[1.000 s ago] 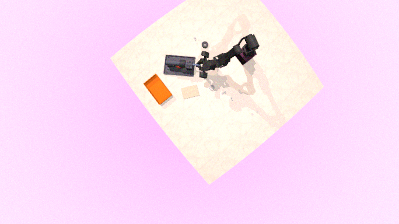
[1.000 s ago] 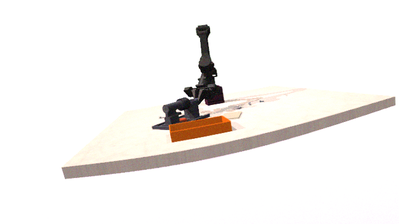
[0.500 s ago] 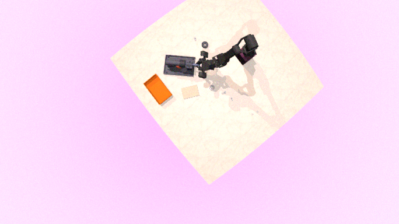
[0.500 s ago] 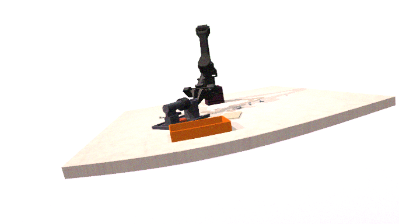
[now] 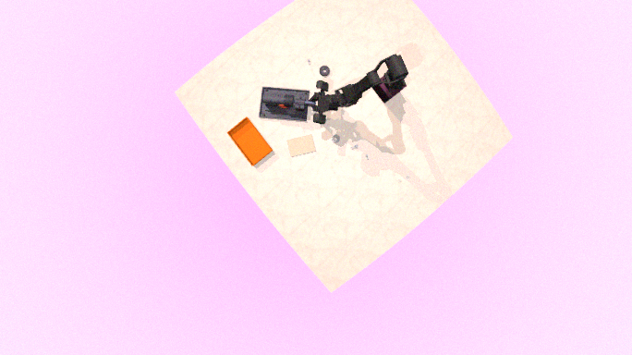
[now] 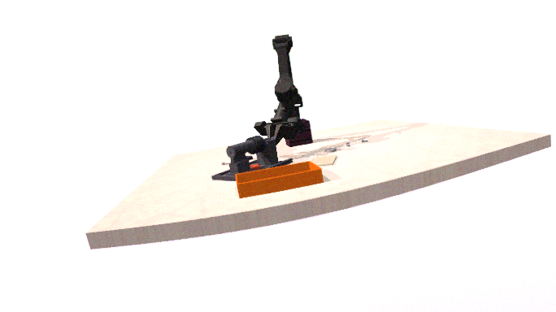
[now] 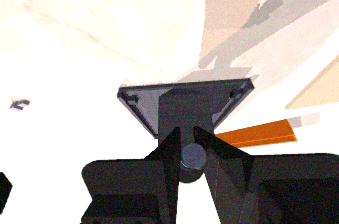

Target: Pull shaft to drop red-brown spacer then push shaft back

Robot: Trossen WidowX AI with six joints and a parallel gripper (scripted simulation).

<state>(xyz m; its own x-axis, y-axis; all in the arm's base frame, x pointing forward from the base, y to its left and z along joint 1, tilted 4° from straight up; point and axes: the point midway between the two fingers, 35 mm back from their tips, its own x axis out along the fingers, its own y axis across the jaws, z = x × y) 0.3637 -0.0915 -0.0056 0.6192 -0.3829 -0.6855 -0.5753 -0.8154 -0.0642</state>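
Right now my gripper tip is 10 cm short of the support block, 7 cm to the left of it and 1 cm above it. Also, from my gripper tip: red-brown spacer 9 cm ahead, 7 cm to the right, 4 cm below; then tan pad 15 cm to the left, 12 cm ahead, 5 cm below; then orange tray 32 cm ahead, 5 cm below, 1 cm to the left.
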